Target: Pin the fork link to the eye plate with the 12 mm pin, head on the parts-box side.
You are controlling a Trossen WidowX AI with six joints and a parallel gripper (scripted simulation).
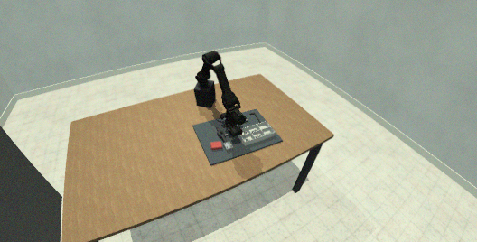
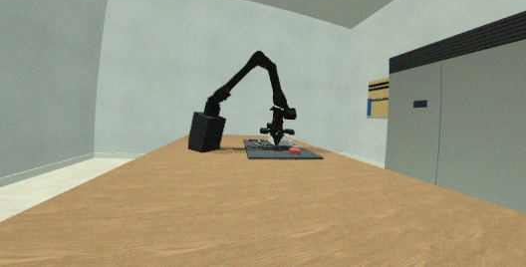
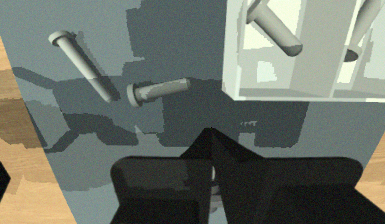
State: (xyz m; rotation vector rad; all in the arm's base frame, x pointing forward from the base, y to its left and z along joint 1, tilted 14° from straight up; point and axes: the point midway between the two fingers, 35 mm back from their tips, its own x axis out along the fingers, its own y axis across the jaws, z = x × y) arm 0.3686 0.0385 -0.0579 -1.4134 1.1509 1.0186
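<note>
Right now the eye plate is 1 cm ahead of my hand, 6 cm to the right of it and 3 cm below it. The rest, counted from my hand: red block (6 cm ahead, 12 cm to the right, 3 cm below); then mat (4 cm to the left, 5 cm below); then parts box (6 cm ahead, 14 cm to the left, 3 cm below).
</note>
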